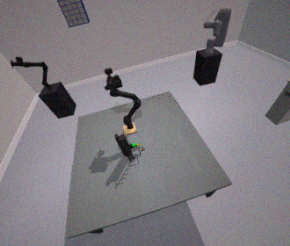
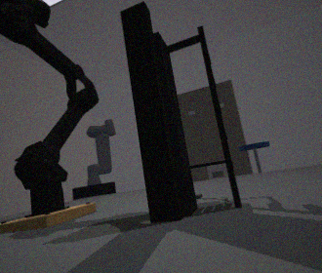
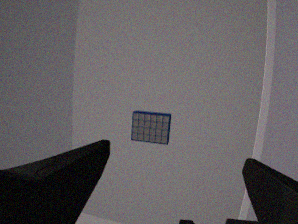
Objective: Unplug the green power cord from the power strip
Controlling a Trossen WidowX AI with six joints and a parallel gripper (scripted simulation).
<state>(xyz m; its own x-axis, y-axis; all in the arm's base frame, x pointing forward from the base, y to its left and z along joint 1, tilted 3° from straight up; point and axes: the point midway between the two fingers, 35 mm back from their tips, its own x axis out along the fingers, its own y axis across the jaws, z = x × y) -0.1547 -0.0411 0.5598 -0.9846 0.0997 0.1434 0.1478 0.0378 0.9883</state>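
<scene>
Right now my gripper tip is 540 mm short of the green plug, 460 mm above it and 40 mm to the right of it.
</scene>
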